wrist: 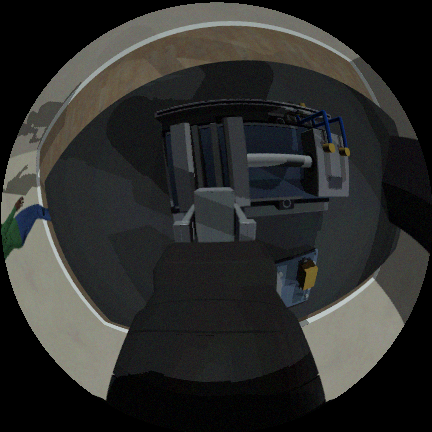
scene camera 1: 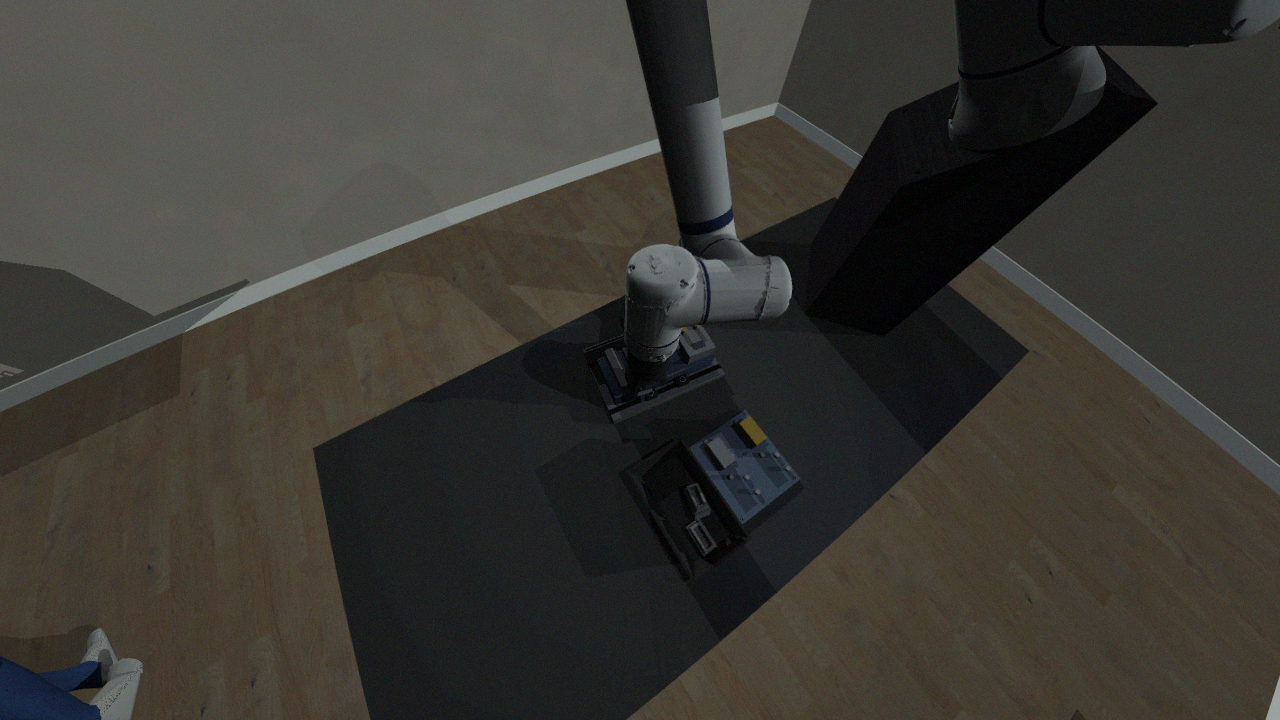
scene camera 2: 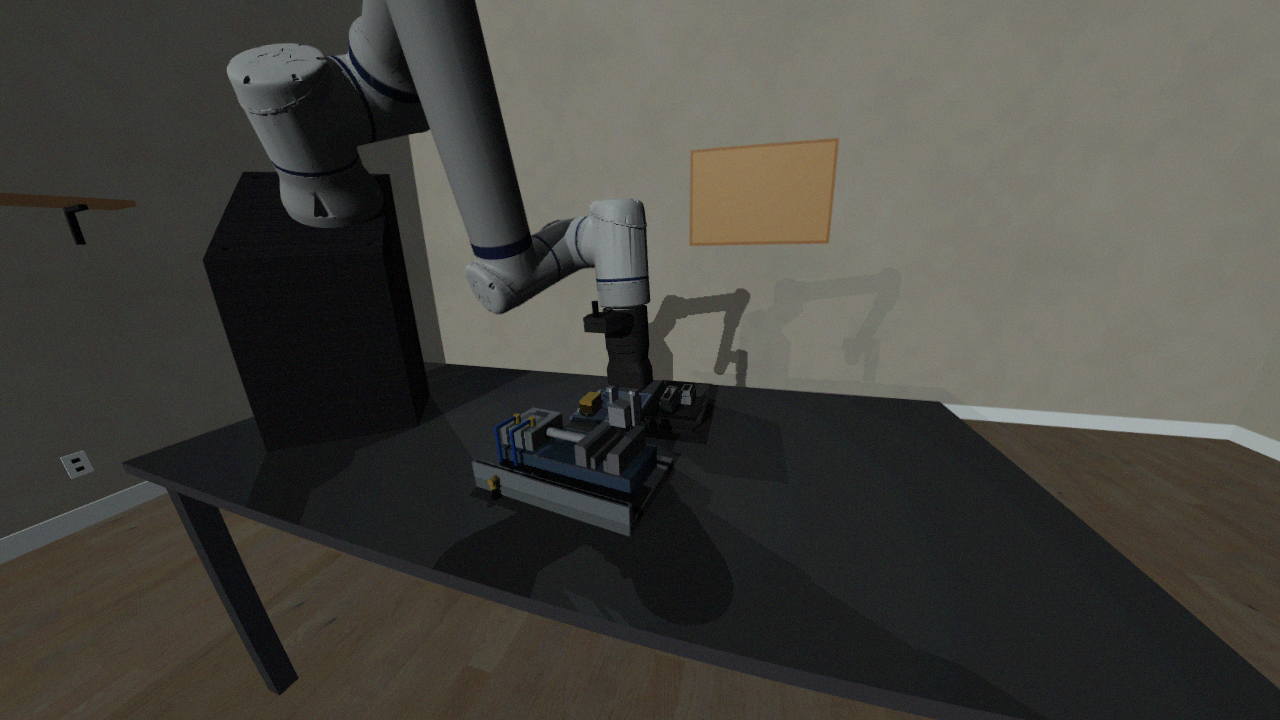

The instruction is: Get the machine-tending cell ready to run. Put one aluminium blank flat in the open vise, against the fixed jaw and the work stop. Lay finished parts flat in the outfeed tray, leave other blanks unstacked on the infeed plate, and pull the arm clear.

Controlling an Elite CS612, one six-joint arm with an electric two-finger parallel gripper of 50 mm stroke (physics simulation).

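Places are measured from the arm's base along level axes (x right, y down, z ahead), in centimetres.
Pixels of known places: gripper, fingertip midpoint: point(wrist: 214, 212) point(scene camera 1: 639, 382) point(scene camera 2: 626, 421); arm's base, origin of the base link: point(scene camera 1: 1018, 112) point(scene camera 2: 336, 202).
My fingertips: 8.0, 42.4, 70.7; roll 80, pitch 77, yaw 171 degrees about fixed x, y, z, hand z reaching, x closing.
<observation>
For each thing: its top centre in the pictures, then the offset to it from my fingertips, as dx, dy, dz. "*": a spot on its surface instead. Level surfaces: height alone.
- grey aluminium blank, middle of its top: point(wrist: 213, 227) point(scene camera 2: 625, 399) -0.1, -4.2, -0.1
- vise, middle of its top: point(wrist: 275, 154) point(scene camera 2: 573, 427) point(scene camera 1: 656, 348) +5.0, -0.4, -7.9
- grey blank, middle of its top: point(wrist: 273, 291) point(scene camera 1: 721, 451) -21.2, +5.2, -7.4
- blue infeed plate, middle of its top: point(scene camera 1: 743, 463) point(scene camera 2: 616, 404) point(wrist: 284, 288) -25.7, +8.8, -11.4
- dark outfeed tray, surface spot: point(scene camera 1: 664, 530) * -27.0, +5.4, +11.5
- yellow block, middle of its top: point(scene camera 1: 753, 430) point(wrist: 310, 279) point(scene camera 2: 590, 396) -21.4, +5.2, -16.5
- table, its level: dy +9.6
My gripper point(scene camera 2: 623, 400) point(wrist: 214, 212) points down and is shut on a grey aluminium blank point(scene camera 2: 619, 413) point(wrist: 214, 212). In the wrist view the blank overlaps the near edge of the vise point(scene camera 2: 572, 464) point(wrist: 275, 185); its exact height is hard to tell. The vise jaws point(wrist: 181, 160) point(wrist: 235, 160) stand apart, with dark strips between them. Another grey blank point(scene camera 1: 719, 451) lies on the blue infeed plate point(scene camera 1: 748, 501) point(wrist: 295, 296). Two hollow finished parts point(scene camera 1: 695, 499) point(scene camera 1: 701, 538) point(scene camera 2: 668, 397) point(scene camera 2: 687, 393) lie in the dark outfeed tray point(scene camera 1: 664, 530). In scene camera 1 my wrist hides the fingers.
A yellow block point(scene camera 1: 752, 431) point(scene camera 2: 588, 402) point(wrist: 308, 276) and small pegs stand on the infeed plate. Blue hoses point(scene camera 2: 501, 440) point(wrist: 327, 127) rise at the vise's cylinder end. The arm's black pedestal point(scene camera 2: 313, 349) stands on the table point(scene camera 2: 850, 537). A person's legs point(scene camera 1: 53, 685) show beyond the table.
</observation>
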